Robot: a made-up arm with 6 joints.
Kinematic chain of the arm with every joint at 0, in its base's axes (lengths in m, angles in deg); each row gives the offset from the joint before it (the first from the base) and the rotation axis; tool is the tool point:
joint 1: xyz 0 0 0.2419 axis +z
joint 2: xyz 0 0 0 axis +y
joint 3: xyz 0 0 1.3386 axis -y
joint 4: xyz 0 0 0 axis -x
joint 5: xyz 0.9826 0 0 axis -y
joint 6: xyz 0 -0.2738 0 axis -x
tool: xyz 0 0 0
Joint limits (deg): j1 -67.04..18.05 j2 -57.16..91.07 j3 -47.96..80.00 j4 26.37..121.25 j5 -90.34..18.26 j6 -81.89..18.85
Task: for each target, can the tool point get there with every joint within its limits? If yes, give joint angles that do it. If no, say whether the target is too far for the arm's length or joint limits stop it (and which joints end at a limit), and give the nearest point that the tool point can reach.
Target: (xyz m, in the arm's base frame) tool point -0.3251 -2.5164 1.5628
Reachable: no: too far | nearest point 0.5518 -1.9312 1.4441 | short by 1.061 m
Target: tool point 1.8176 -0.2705 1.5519
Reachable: yes | joints -5.26 40.01 41.82 67.97 -30.02 -13.94
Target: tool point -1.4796 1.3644 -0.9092
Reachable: no: joint limits stop it (at a limit: joint 2, joint 3) | nearest point -1.4933 1.3771 1.4352 | short by 2.344 m
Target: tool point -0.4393 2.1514 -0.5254
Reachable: no: joint limits stop it (at a limit: joint 1, joint 2, joint 3) | nearest point -0.7310 1.8908 1.4408 | short by 2.005 m
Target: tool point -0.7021 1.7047 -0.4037
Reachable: no: joint limits stop it (at a limit: joint 1, joint 2, joint 3) | nearest point -0.7893 1.8717 1.4352 | short by 1.849 m
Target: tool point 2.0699 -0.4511 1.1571
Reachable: yes | joints -7.14 57.29 57.00 45.95 -44.50 -16.16
